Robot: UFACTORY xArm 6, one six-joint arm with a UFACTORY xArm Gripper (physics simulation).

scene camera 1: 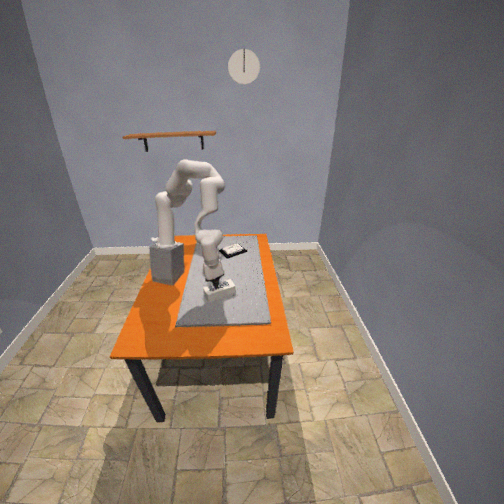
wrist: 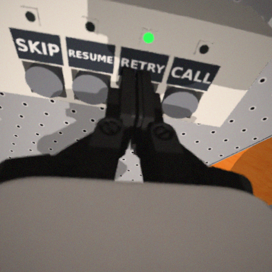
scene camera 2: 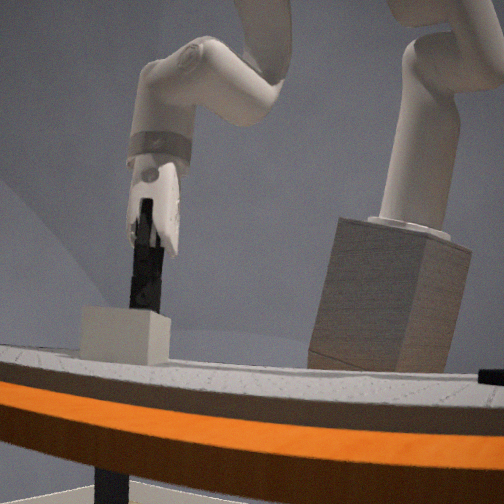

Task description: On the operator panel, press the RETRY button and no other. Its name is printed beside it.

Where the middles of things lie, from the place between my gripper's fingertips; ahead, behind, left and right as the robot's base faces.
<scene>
My hand is 3 cm above the operator panel (wrist: 216, 55), 2 cm short of it and 1 cm to the left of it.
</scene>
